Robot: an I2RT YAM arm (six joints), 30 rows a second.
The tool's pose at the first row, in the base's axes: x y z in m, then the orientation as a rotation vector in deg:
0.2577, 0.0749, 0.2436, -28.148, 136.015, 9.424
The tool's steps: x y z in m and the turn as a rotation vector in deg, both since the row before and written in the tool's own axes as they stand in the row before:
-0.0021, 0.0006, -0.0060, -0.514, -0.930, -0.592
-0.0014, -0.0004, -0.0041, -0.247, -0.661, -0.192
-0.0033, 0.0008, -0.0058, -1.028, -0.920, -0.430
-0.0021, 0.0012, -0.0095, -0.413, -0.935, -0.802
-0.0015, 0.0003, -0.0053, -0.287, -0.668, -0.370
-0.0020, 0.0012, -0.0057, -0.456, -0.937, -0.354
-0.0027, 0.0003, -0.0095, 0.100, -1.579, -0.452
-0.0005, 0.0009, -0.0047, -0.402, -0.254, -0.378
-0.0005, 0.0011, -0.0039, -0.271, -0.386, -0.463
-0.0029, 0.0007, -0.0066, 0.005, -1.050, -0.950
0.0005, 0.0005, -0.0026, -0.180, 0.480, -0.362
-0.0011, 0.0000, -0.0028, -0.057, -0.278, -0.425
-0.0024, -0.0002, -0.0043, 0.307, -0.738, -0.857
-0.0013, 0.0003, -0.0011, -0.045, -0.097, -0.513
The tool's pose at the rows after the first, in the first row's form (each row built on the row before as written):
0.2552, 0.0746, 0.2495, -28.909, 134.952, 9.962
0.2538, 0.0736, 0.2535, -29.121, 134.258, 10.307
0.2520, 0.0738, 0.2600, -29.935, 133.252, 11.513
0.2469, 0.0728, 0.2683, -30.861, 132.102, 11.819
0.2443, 0.0719, 0.2731, -31.281, 131.341, 12.124
0.2413, 0.0718, 0.2785, -31.706, 130.324, 12.691
0.2366, 0.0699, 0.2870, -31.802, 128.650, 12.715
0.2333, 0.0693, 0.2905, -32.378, 128.282, 13.037
0.2305, 0.0691, 0.2934, -32.946, 127.756, 13.198
0.2274, 0.0684, 0.2999, -33.741, 126.423, 12.958
0.2251, 0.0678, 0.3012, -34.347, 126.763, 12.850
0.2238, 0.0672, 0.3039, -34.777, 126.349, 12.764
0.2223, 0.0664, 0.3085, -35.367, 125.335, 12.168
0.2221, 0.0667, 0.3102, -35.924, 125.061, 11.973

